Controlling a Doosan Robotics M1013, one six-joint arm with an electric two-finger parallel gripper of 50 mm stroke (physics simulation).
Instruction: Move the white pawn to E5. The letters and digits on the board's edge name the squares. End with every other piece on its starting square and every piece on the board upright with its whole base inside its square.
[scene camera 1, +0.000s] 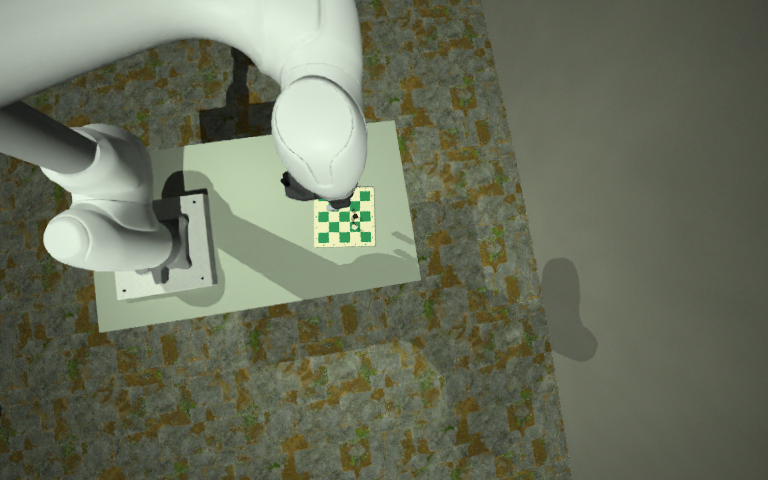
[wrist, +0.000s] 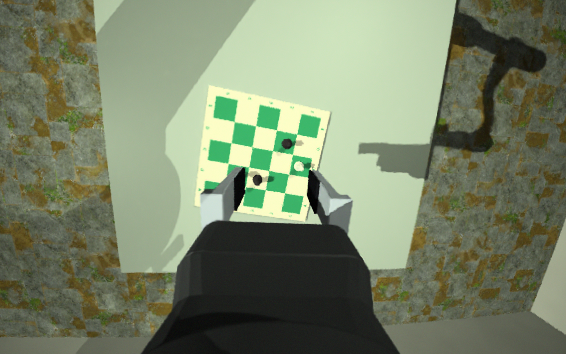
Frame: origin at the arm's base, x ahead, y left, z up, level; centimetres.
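Seen in the pictures: gripper, between the fingertips: (wrist: 276, 181); arm's base, origin of its link: (scene camera 1: 163, 245).
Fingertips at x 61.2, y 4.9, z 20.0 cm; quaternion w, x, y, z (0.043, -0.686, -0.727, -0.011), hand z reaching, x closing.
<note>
Pixels of each thing's top centre, then the offset from my fingertips to it. "*": a spot on its surface instead. Level surfaces: height alone.
- small green-and-cream board, centre of its top: (wrist: 261, 159) (scene camera 1: 344, 216) dx +1.1, dy -1.0, dz -22.4 cm
- black piece, a spot on its surface: (scene camera 1: 355, 216) * dx +5.2, dy -1.9, dz -19.4 cm
- pale green table, height of its surface: dz -22.9 cm
The small green-and-cream board (scene camera 1: 323, 226) (wrist: 268, 117) lies flat. A white piece (wrist: 299, 166) with a rounded top stands on a green edge square in the wrist view. Another white piece (scene camera 1: 355, 226) stands on a green square in the scene view. Whether either is the white pawn is too small to tell. Black pieces (wrist: 286, 143) (wrist: 257, 179) stand on a green and a cream square; a black piece (scene camera 1: 355, 216) also shows in the scene view. My gripper (scene camera 1: 335, 207) (wrist: 276, 181) is open and empty, above the board. Its body and arm hide part of the board's upper left in the scene view.
The board lies on a pale green table (scene camera 1: 254, 226) (wrist: 325, 55). The arm's white base plate (scene camera 1: 197, 237) is at the table's left. The arm (scene camera 1: 317, 124) reaches over from above, and its shadow crosses the table. Stone-patterned floor (scene camera 1: 351, 396) (wrist: 45, 225) surrounds the table.
</note>
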